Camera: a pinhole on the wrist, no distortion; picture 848 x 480 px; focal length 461.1 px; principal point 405.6 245.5 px. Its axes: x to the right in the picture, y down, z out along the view. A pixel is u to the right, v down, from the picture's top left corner.
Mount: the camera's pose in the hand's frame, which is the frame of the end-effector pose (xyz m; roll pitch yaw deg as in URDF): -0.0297 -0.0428 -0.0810 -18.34 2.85 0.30
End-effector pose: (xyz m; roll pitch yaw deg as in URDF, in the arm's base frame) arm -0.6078 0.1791 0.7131 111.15 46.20 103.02
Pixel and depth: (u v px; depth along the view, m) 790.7 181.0 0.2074
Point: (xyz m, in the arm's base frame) -0.5202 0.2744 0.5708
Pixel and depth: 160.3 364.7 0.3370
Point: -0.3355 0.1448 0.8927
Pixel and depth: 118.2 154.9 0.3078
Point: -0.3450 0.0266 0.7993
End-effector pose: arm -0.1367 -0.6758 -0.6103 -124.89 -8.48 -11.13
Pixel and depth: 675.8 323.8 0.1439
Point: -0.0672 -0.6683 -0.6472
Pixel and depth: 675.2 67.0 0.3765
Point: 0.1418 -0.4350 -0.7053
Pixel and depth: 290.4 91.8 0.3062
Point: -0.1653 -0.4398 -0.7269
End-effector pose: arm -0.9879 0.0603 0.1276 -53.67 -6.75 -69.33
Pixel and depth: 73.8 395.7 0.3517
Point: -0.8121 0.4112 0.0904
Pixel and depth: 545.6 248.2 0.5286
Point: -0.5590 0.0757 0.2857
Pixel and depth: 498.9 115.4 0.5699
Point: -0.5891 0.1280 0.4499
